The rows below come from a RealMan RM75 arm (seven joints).
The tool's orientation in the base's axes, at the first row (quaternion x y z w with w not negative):
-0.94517 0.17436 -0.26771 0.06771
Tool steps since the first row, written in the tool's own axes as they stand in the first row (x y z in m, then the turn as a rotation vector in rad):
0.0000 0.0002 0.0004 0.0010 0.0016 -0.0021
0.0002 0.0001 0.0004 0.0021 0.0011 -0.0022
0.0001 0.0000 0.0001 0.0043 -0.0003 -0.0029
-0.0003 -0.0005 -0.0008 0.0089 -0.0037 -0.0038
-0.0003 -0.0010 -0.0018 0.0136 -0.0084 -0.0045
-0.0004 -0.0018 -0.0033 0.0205 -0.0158 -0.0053
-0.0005 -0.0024 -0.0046 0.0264 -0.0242 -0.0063
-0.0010 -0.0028 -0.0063 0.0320 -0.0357 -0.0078
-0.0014 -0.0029 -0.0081 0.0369 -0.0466 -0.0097
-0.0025 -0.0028 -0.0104 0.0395 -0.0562 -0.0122
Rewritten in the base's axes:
0.0002 -0.0002 -0.0004 -0.0008 -0.0019 0.0019
0.0003 -0.0002 -0.0003 0.0002 -0.0019 0.0026
0.0001 0.0000 0.0000 0.0020 -0.0014 0.0046
-0.0005 0.0005 0.0006 0.0062 0.0001 0.0083
-0.0009 0.0010 0.0016 0.0109 0.0027 0.0122
-0.0015 0.0017 0.0030 0.0181 0.0070 0.0179
-0.0021 0.0023 0.0042 0.0248 0.0126 0.0234
-0.0033 0.0028 0.0055 0.0318 0.0212 0.0300
-0.0046 0.0029 0.0068 0.0379 0.0295 0.0363
-0.0067 0.0032 0.0082 0.0415 0.0374 0.0418

